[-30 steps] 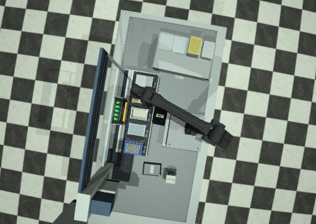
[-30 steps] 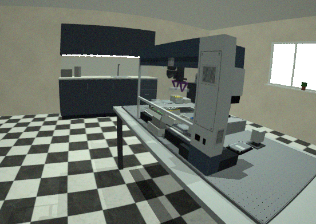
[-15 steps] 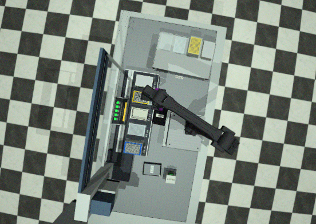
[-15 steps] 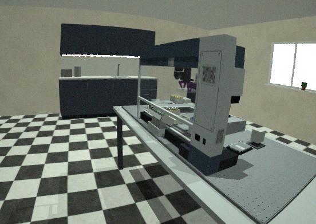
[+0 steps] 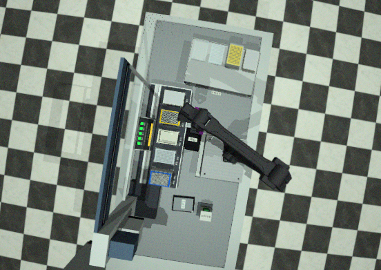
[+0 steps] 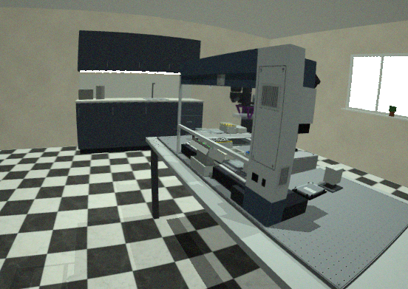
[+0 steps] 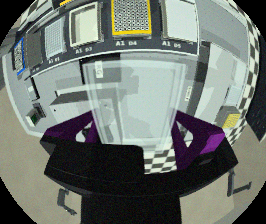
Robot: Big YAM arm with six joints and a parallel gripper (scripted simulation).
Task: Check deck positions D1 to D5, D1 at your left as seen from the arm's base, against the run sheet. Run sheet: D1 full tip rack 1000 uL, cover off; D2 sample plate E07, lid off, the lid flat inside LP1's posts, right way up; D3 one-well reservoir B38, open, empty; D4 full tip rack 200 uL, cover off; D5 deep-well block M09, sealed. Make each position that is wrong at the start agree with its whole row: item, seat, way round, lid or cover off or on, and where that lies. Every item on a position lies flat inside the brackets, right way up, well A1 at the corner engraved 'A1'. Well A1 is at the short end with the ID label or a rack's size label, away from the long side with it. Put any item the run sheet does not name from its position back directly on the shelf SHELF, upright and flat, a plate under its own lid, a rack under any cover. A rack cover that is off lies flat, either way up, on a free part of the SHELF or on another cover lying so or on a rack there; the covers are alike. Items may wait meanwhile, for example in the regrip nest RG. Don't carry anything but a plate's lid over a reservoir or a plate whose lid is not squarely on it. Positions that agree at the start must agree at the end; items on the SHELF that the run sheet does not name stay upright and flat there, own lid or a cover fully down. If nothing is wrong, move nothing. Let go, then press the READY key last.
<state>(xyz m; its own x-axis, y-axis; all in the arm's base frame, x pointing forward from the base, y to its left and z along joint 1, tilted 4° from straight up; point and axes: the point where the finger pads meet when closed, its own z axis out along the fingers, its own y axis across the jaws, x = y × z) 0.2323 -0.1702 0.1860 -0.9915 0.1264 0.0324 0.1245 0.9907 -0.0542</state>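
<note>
Right now my hand is 10 mm below the clear rack cover. The rest, counted from my hand: cream reservoir: 180 mm ahead, 110 mm to the left, 190 mm below; white-topped block: 150 mm ahead, 140 mm to the right, 180 mm below; yellow-framed tip rack: 160 mm ahead, 20 mm to the right, 160 mm below.
</note>
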